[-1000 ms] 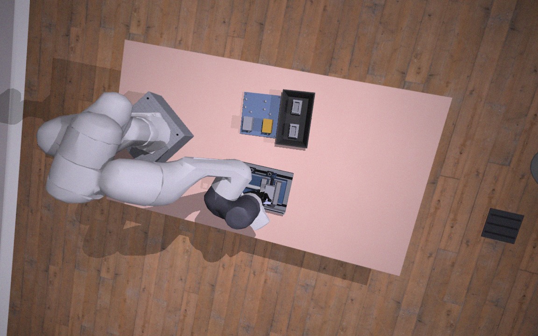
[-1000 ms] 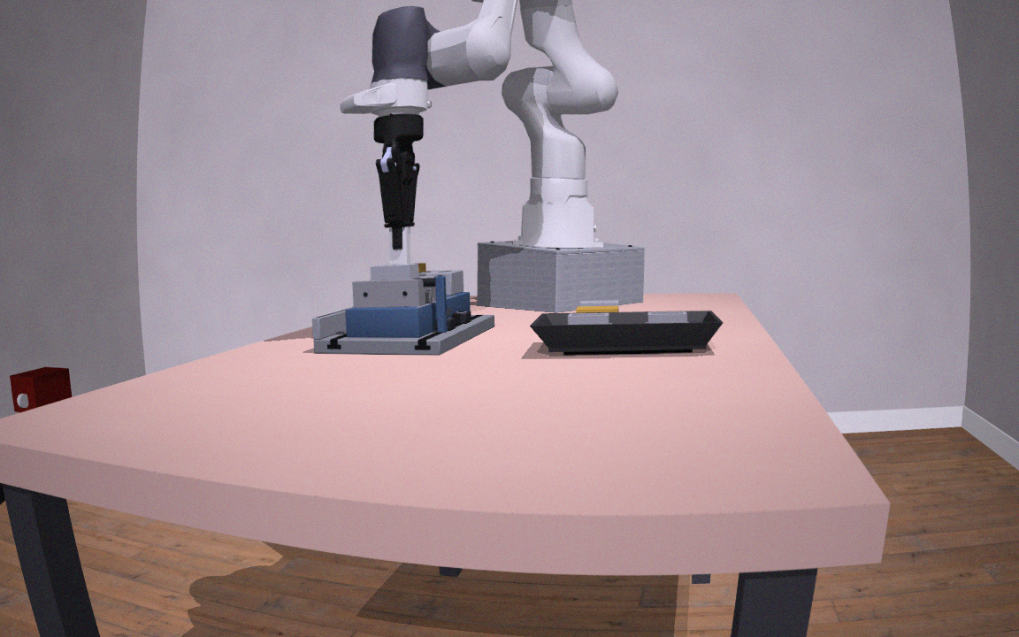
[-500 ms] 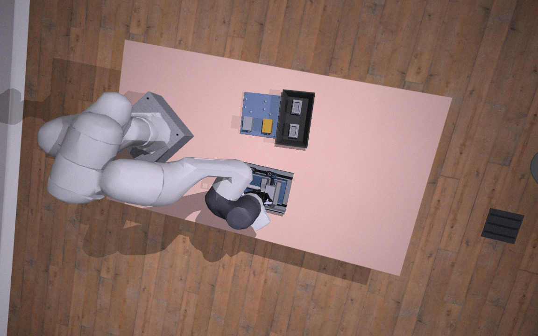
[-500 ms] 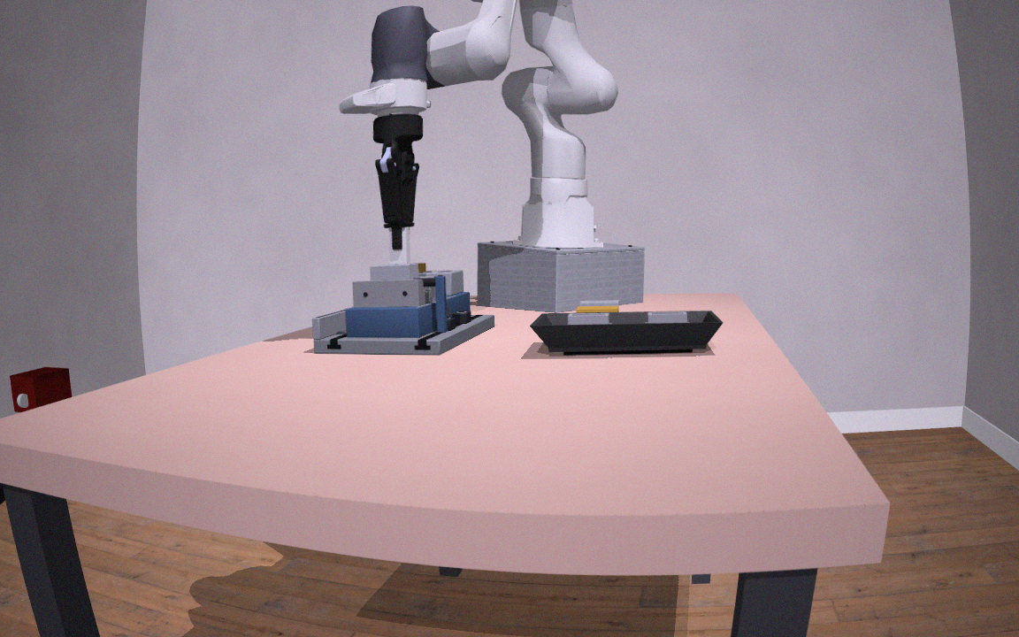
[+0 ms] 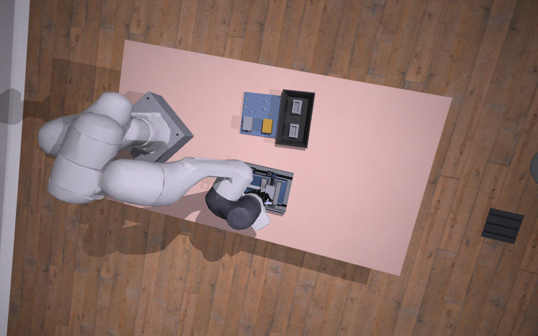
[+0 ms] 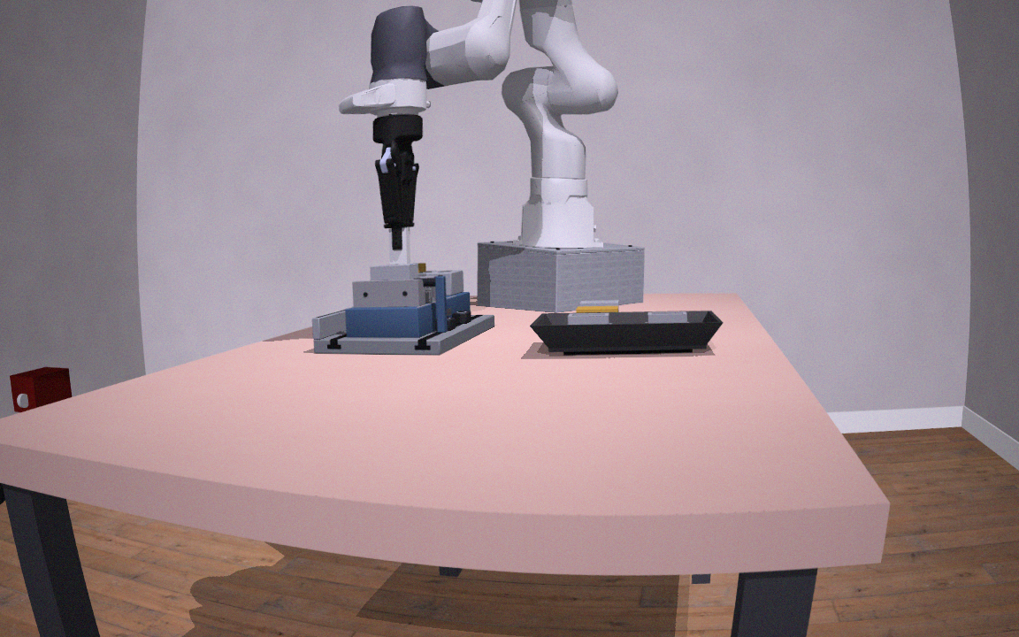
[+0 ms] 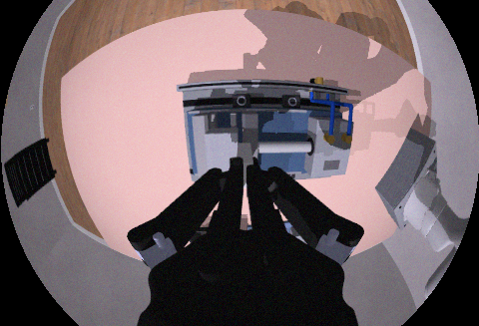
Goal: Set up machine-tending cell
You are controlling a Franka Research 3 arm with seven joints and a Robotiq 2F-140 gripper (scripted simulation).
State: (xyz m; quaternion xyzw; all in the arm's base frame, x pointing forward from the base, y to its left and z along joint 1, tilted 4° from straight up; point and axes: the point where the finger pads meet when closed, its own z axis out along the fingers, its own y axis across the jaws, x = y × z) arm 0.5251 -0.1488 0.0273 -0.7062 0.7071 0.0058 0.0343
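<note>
My hand is 3 cm short of the aluminium blank and 4 cm above it. Also, from my hand: cylinder: 14 cm behind, 6 cm below; brass blank: 5 cm behind, 28 cm to the left, 11 cm below; vise: 4 cm behind, 10 cm below.
</note>
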